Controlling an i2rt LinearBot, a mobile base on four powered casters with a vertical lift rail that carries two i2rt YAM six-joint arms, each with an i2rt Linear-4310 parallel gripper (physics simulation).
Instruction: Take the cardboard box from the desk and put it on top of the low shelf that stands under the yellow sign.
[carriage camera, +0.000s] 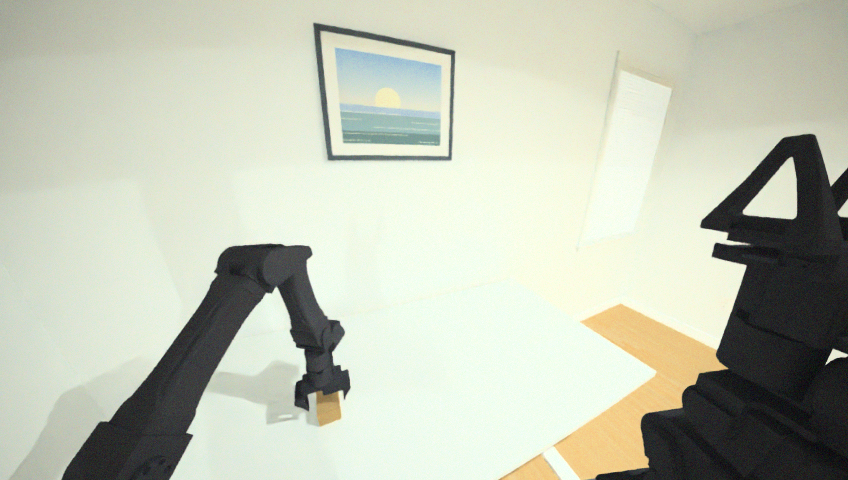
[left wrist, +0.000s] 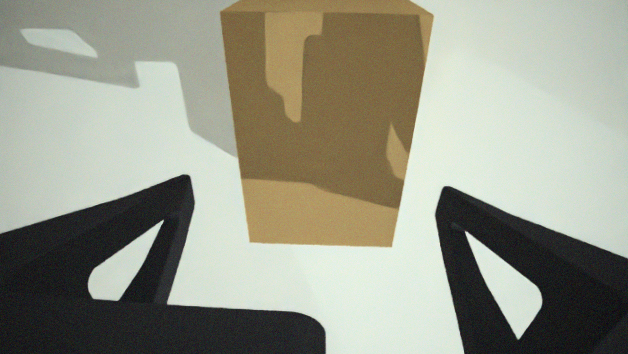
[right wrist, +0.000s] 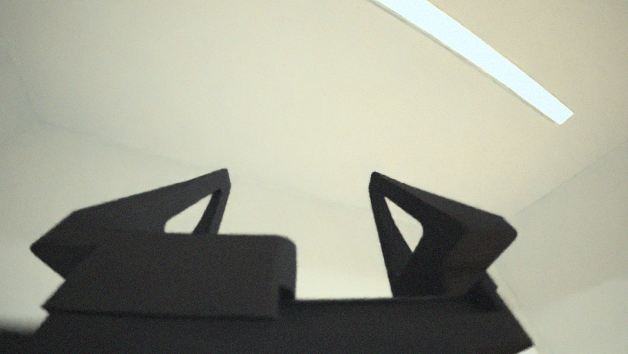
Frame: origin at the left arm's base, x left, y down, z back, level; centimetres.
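Where they show: left gripper, fingertip midpoint: (carriage camera: 326, 403) (left wrist: 316, 194); right gripper, fingertip midpoint: (carriage camera: 844, 140) (right wrist: 300, 178).
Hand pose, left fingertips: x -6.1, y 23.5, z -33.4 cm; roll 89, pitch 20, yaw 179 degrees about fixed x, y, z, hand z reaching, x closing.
After its pixels a point has its place.
The brown cardboard box (carriage camera: 329, 408) @(x -7.4, y 23.4, z -31.9 cm) (left wrist: 325, 125) @(x -5.3, y 23.4, z -36.2 cm) stands on the white desk (carriage camera: 476, 368) @(x -53.9, y 28.4, z -47.8 cm) (left wrist: 525, 165) @(x -16.8, y 28.4, z -36.2 cm), in the lower left middle of the carriage view. My left gripper (carriage camera: 321, 399) @(x -6.1, y 23.5, z -33.4 cm) (left wrist: 316, 194) @(x -6.1, y 23.5, z -33.4 cm) is open and points down at the box. In the left wrist view the box lies centred ahead of the gap between the fingertips, with a strip of desk showing on each side of it. My right gripper (right wrist: 300, 178) @(x -64.6, y -44.1, z -3.0 cm) is open and empty, raised toward the ceiling, far from the desk. The low shelf and the yellow sign do not show in these views.
A framed sea picture (carriage camera: 389, 127) @(x -22.6, y -55.7, z -89.4 cm) hangs on the wall behind the desk. A window with a white blind (carriage camera: 630, 154) @(x -198.7, y -50.5, z -157.2 cm) is at the right. Wooden floor (carriage camera: 624, 416) @(x -157.2, y 100.4, z -67.3 cm) shows past the desk's right edge. A ceiling light (right wrist: 480, 55) @(x -124.0, y -107.3, z -2.9 cm) shows above the right gripper.
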